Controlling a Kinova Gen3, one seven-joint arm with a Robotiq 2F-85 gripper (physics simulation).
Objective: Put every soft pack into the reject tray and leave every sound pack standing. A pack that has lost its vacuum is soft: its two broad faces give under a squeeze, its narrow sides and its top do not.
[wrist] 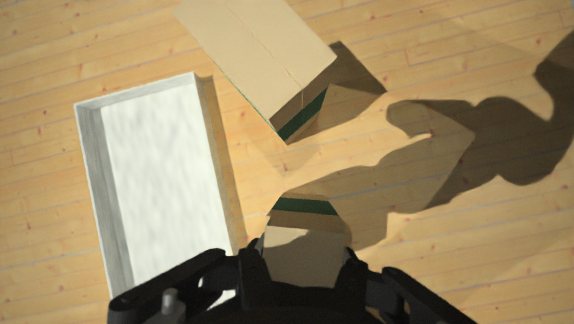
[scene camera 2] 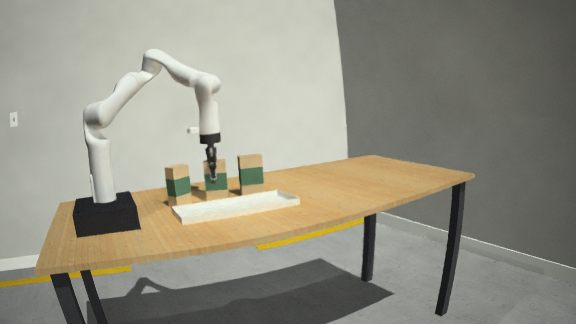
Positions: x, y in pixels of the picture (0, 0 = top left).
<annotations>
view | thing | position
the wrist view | my gripper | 300, 248
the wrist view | white reject tray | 157, 189
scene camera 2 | white reject tray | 231, 207
</annotations>
